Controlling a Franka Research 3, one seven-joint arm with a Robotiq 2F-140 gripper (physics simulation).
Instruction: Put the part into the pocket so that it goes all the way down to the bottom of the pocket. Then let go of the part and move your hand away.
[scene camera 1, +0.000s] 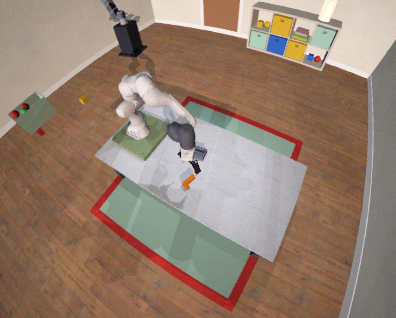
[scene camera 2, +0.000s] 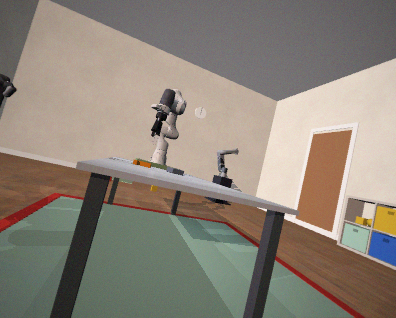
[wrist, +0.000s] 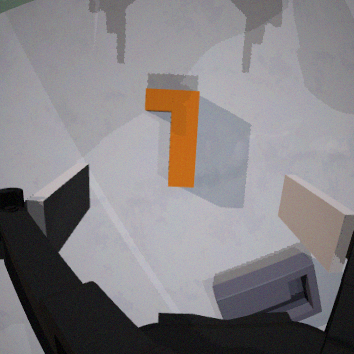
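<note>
The part, an orange L-shaped piece (scene camera 1: 187, 181) (scene camera 2: 142, 163) (wrist: 183, 145), lies flat on the table, apart from the pocket block. In the wrist view its long leg runs up and down, with the short leg pointing left at the upper end. The grey-purple block with the pocket (scene camera 1: 200, 153) (scene camera 2: 175, 170) (wrist: 250, 296) stands on the table; in the wrist view it is at the lower right, its lower edge partly hidden by the gripper. My gripper (scene camera 1: 190, 167) (scene camera 2: 156, 134) (wrist: 187, 190) is open and empty, above the table, with the part ahead of the fingertips in the wrist view.
The arm stands on a green base plate (scene camera 1: 145, 149) on the grey table (scene camera 1: 250, 200) (scene camera 2: 200, 186). Another arm on a black pedestal (scene camera 1: 128, 37) (scene camera 2: 221, 181) stands on the floor away from the table. A cube shelf (scene camera 1: 294, 16) stands by the far wall.
</note>
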